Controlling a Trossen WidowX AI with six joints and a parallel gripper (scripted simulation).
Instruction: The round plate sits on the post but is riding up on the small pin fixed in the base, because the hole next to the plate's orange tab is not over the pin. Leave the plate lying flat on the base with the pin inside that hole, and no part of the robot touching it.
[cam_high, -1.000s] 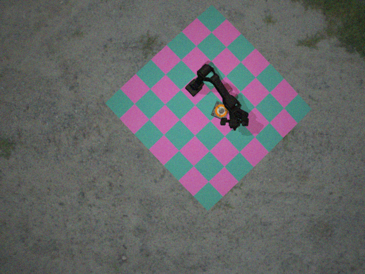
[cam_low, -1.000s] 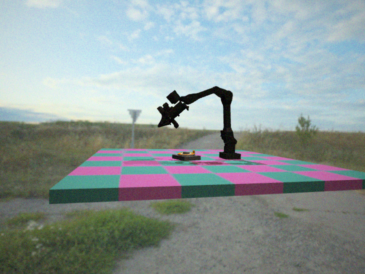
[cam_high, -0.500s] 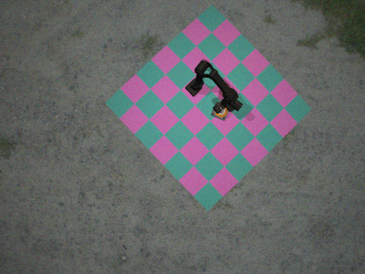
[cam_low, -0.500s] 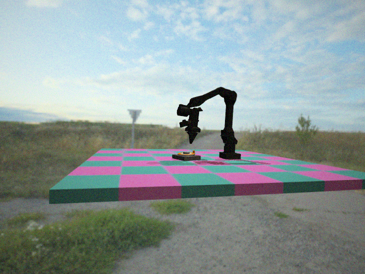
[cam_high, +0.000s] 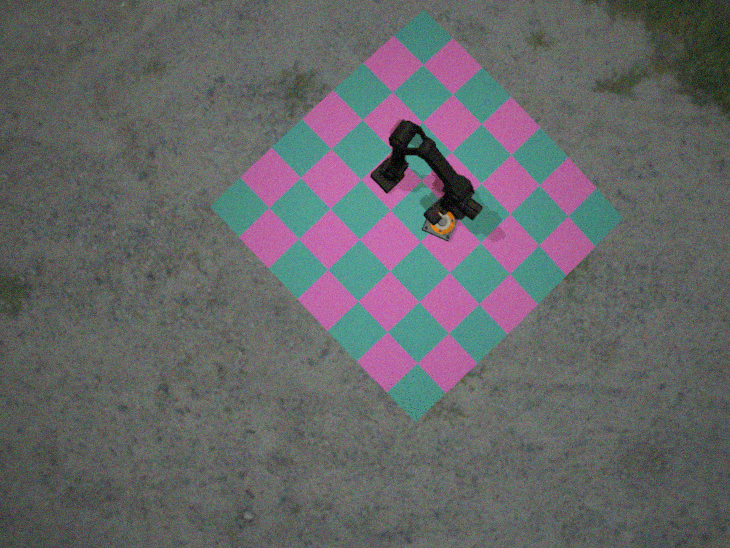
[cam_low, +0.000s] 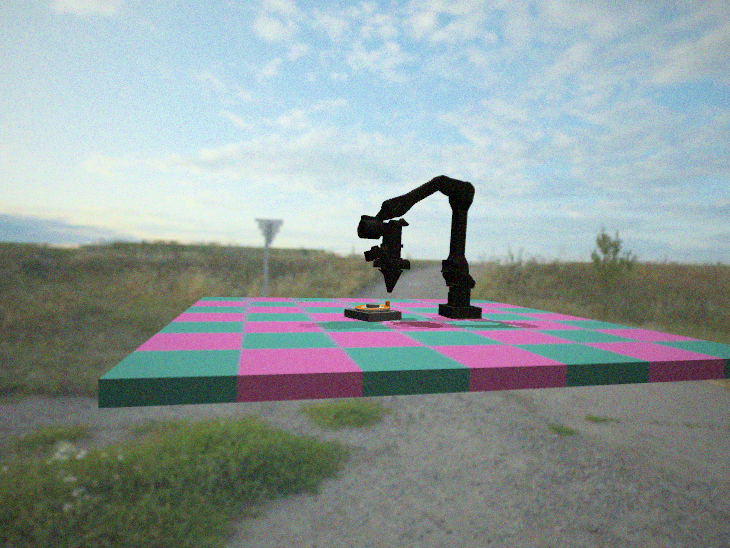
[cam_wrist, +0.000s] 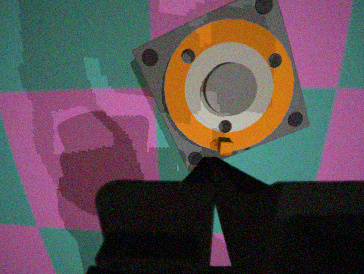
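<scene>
My gripper tip is now 50 mm above the small dark square base, 40 mm short of it and 30 mm to the left of it.
</scene>
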